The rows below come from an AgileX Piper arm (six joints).
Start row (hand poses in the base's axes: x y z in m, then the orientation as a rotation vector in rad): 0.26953, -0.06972, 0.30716, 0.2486, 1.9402, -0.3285
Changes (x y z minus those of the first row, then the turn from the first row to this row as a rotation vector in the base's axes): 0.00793, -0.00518, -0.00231, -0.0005, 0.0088, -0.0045; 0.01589, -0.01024, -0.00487, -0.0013, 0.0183, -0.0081; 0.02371, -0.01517, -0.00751, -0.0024, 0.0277, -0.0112; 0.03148, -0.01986, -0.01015, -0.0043, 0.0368, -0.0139; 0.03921, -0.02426, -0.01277, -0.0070, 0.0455, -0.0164; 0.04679, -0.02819, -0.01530, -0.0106, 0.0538, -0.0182; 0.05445, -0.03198, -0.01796, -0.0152, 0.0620, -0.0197; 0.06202, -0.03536, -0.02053, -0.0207, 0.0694, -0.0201; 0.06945, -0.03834, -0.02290, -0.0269, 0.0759, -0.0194; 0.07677, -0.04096, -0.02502, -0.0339, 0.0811, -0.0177; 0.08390, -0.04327, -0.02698, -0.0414, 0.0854, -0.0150; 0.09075, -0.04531, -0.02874, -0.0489, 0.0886, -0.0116; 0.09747, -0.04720, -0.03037, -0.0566, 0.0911, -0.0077; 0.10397, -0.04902, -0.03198, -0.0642, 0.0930, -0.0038; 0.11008, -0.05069, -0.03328, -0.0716, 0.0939, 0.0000; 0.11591, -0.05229, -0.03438, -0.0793, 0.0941, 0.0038; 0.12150, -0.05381, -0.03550, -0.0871, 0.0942, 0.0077
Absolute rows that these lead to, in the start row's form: 0.27746, -0.07490, 0.30485, 0.2516, 1.9485, -0.3335; 0.28542, -0.07996, 0.30229, 0.2535, 1.9574, -0.3384; 0.29324, -0.08489, 0.29965, 0.2546, 1.9662, -0.3433; 0.30101, -0.08958, 0.29701, 0.2549, 1.9746, -0.3485; 0.30874, -0.09398, 0.29439, 0.2545, 1.9824, -0.3544; 0.31632, -0.09791, 0.29186, 0.2529, 1.9897, -0.3606; 0.32398, -0.10170, 0.28920, 0.2503, 1.9966, -0.3676; 0.33155, -0.10508, 0.28663, 0.2461, 2.0027, -0.3746; 0.33898, -0.10806, 0.28426, 0.2405, 2.0077, -0.3814; 0.34630, -0.11068, 0.28214, 0.2335, 2.0114, -0.3881; 0.35343, -0.11299, 0.28018, 0.2253, 2.0141, -0.3944; 0.36028, -0.11503, 0.27842, 0.2165, 2.0158, -0.4000; 0.36700, -0.11692, 0.27679, 0.2072, 2.0167, -0.4054; 0.37350, -0.11874, 0.27518, 0.1980, 2.0171, -0.4105; 0.37961, -0.12041, 0.27388, 0.1892, 2.0164, -0.4153; 0.38544, -0.12201, 0.27278, 0.1803, 2.0150, -0.4203; 0.39103, -0.12353, 0.27166, 0.1712, 2.0135, -0.4252
